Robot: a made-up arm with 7 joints.
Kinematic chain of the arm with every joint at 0, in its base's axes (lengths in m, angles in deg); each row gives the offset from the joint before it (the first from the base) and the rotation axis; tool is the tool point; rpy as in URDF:
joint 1: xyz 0 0 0.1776 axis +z
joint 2: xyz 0 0 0 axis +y
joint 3: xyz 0 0 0.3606 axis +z
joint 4: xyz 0.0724 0 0 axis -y
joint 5: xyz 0.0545 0 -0.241 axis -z
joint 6: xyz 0 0 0 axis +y
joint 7: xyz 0.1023 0 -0.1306 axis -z
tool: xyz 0 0 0 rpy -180 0 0
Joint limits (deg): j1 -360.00..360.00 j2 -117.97..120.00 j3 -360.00..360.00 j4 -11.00..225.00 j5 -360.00..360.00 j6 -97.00..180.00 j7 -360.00..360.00
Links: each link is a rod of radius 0.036 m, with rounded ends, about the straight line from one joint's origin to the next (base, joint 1, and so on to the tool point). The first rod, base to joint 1, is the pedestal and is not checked.
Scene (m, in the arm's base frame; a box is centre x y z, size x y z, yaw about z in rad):
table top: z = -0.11
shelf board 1: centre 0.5 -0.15 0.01 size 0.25 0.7 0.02 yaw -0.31
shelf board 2: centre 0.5 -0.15 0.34 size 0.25 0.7 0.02 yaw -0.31
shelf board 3: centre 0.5 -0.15 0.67 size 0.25 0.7 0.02 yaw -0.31
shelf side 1: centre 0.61 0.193 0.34 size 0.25 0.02 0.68 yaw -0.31
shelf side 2: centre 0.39 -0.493 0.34 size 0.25 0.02 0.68 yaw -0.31
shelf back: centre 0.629 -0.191 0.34 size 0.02 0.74 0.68 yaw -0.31
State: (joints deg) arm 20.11 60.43 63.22 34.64 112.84 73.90 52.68
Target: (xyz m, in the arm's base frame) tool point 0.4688 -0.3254 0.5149
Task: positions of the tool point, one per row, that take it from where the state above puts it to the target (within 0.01 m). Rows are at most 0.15 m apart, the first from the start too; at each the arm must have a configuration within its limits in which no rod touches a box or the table.
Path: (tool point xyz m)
1: 0.0218 0.3577 0.1275
2: 0.0786 0.3284 0.1188
3: 0.1497 0.2963 0.1493
4: 0.2074 0.2581 0.2231
5: 0.2258 0.2119 0.3278
6: 0.1894 0.1588 0.4379
7: 0.0993 0.1034 0.5228
8: 0.1993 0.0932 0.4967
9: 0.2856 0.0701 0.4656
10: 0.3613 0.0350 0.4437
11: 0.4274 -0.0190 0.4396
12: 0.4768 -0.0995 0.4543
13: 0.4951 -0.2061 0.4823
14: 0.4688 -0.3254 0.5149

